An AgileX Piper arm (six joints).
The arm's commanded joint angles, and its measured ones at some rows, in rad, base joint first. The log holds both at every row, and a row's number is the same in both.
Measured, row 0:
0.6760 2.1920 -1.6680 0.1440 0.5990 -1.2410
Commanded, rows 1 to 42:
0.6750 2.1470 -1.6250 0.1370 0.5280 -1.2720
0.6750 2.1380 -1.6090 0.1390 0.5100 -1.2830
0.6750 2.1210 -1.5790 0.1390 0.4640 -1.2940
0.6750 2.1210 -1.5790 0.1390 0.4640 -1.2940
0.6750 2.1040 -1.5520 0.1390 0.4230 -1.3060
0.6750 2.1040 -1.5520 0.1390 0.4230 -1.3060
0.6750 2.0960 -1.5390 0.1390 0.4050 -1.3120
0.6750 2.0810 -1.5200 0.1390 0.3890 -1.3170
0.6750 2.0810 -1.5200 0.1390 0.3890 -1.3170
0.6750 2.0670 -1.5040 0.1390 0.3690 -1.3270
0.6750 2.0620 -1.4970 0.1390 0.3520 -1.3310
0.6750 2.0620 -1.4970 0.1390 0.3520 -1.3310
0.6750 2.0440 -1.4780 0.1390 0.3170 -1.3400
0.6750 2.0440 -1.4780 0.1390 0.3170 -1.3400
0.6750 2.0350 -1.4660 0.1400 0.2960 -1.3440
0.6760 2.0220 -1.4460 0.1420 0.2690 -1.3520
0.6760 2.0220 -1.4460 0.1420 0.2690 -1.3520
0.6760 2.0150 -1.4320 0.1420 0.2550 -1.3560
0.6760 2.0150 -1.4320 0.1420 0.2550 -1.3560
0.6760 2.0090 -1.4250 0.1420 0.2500 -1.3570
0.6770 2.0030 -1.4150 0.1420 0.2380 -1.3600
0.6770 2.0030 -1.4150 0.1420 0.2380 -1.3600
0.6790 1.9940 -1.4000 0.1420 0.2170 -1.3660
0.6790 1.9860 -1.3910 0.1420 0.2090 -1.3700
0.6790 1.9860 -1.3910 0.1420 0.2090 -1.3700
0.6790 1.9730 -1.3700 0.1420 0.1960 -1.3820
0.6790 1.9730 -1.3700 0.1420 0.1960 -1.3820
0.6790 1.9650 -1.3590 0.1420 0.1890 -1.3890
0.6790 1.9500 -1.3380 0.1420 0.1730 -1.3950
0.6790 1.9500 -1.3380 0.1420 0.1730 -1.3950
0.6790 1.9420 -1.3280 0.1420 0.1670 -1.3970
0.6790 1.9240 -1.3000 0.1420 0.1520 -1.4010
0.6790 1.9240 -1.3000 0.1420 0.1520 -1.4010
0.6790 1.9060 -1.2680 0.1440 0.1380 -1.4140
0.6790 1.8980 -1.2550 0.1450 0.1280 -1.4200
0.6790 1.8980 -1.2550 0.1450 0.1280 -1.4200
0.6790 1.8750 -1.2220 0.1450 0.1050 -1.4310
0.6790 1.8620 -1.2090 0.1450 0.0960 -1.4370
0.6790 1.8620 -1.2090 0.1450 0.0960 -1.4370
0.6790 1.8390 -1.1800 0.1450 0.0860 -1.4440
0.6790 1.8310 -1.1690 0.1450 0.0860 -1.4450
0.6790 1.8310 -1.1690 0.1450 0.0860 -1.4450
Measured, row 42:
0.6890 1.8870 -1.1910 0.1460 0.1670 -1.4480
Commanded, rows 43 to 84:
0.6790 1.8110 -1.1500 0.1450 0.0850 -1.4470
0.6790 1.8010 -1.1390 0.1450 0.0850 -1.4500
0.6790 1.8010 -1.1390 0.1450 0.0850 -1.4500
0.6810 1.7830 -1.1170 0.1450 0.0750 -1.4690
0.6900 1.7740 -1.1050 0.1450 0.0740 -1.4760
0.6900 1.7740 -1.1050 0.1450 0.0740 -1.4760
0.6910 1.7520 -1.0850 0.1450 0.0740 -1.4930
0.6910 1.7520 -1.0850 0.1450 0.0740 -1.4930
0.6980 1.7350 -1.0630 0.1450 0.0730 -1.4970
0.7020 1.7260 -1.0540 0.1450 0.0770 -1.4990
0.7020 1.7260 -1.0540 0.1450 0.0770 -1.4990
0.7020 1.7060 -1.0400 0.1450 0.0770 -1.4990
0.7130 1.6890 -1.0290 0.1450 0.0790 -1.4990
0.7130 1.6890 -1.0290 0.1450 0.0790 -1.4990
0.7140 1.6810 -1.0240 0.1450 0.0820 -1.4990
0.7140 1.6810 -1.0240 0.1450 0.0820 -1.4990
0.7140 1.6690 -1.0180 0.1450 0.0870 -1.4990
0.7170 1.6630 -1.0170 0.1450 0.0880 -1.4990
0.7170 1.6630 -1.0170 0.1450 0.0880 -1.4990
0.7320 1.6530 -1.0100 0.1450 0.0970 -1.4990
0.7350 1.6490 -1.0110 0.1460 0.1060 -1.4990
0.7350 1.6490 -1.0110 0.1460 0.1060 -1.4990
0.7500 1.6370 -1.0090 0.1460 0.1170 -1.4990
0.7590 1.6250 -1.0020 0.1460 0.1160 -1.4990
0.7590 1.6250 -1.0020 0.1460 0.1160 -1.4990
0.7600 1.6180 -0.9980 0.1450 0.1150 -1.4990
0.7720 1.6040 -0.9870 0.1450 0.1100 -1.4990
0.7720 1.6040 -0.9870 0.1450 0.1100 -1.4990
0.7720 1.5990 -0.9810 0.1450 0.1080 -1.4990
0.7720 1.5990 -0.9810 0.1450 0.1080 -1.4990
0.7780 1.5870 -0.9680 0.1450 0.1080 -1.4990
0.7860 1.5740 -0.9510 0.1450 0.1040 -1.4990
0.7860 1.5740 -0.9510 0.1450 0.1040 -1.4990
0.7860 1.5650 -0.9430 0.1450 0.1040 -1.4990
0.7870 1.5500 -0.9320 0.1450 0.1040 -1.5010
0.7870 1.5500 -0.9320 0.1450 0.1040 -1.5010
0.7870 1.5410 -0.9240 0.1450 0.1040 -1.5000
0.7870 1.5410 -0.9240 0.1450 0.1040 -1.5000
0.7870 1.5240 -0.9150 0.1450 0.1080 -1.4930
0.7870 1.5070 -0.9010 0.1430 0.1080 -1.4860
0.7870 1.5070 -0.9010 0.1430 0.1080 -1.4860
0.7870 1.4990 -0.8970 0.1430 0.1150 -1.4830
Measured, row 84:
0.7810 1.5440 -0.9000 0.1480 0.1750 -1.4900
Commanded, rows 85 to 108:
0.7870 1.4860 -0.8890 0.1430 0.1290 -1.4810
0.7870 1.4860 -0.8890 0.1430 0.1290 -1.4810
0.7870 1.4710 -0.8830 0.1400 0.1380 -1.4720
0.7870 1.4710 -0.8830 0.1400 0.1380 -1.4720
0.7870 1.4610 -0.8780 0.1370 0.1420 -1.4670
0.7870 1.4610 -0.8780 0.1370 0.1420 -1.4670
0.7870 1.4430 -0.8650 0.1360 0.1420 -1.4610
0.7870 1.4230 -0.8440 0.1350 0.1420 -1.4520
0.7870 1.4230 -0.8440 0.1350 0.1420 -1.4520
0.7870 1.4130 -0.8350 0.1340 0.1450 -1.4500
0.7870 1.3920 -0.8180 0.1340 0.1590 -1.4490
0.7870 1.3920 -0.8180 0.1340 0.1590 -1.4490
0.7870 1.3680 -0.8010 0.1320 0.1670 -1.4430
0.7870 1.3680 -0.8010 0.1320 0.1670 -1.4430
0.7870 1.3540 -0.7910 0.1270 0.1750 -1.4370
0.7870 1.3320 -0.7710 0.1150 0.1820 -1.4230
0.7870 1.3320 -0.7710 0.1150 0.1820 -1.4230
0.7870 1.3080 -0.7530 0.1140 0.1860 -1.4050
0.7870 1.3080 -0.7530 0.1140 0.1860 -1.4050
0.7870 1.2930 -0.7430 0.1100 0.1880 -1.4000
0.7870 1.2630 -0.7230 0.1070 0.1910 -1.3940
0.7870 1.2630 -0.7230 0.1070 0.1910 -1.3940
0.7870 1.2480 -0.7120 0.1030 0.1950 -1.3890
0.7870 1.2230 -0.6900 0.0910 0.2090 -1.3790
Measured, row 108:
0.7810 1.2750 -0.7060 0.1170 0.2530 -1.3880
